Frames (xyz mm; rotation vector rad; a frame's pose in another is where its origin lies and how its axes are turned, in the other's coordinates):
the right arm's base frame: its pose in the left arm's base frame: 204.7 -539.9 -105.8 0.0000 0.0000 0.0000
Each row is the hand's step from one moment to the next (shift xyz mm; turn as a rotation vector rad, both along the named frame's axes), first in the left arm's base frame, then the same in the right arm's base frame.
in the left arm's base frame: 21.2 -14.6 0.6 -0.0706 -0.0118 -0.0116
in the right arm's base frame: 21.2 -14.6 0.6 -0.0706 -0.0118 -0.0116
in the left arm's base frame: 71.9 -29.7 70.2 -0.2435 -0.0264 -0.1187
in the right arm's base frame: 71.9 -29.7 70.2 -0.2435 -0.0264 -0.1187
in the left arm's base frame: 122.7 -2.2 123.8 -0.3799 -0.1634 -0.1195
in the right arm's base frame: 122.7 -2.2 123.8 -0.3799 -0.1634 -0.1195
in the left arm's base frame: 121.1 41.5 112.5 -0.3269 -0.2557 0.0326
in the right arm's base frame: 121.1 41.5 112.5 -0.3269 -0.2557 0.0326
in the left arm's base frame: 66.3 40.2 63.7 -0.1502 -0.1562 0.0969
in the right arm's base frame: 66.3 40.2 63.7 -0.1502 -0.1562 0.0969
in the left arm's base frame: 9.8 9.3 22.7 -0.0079 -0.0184 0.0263
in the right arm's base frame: 9.8 9.3 22.7 -0.0079 -0.0184 0.0263
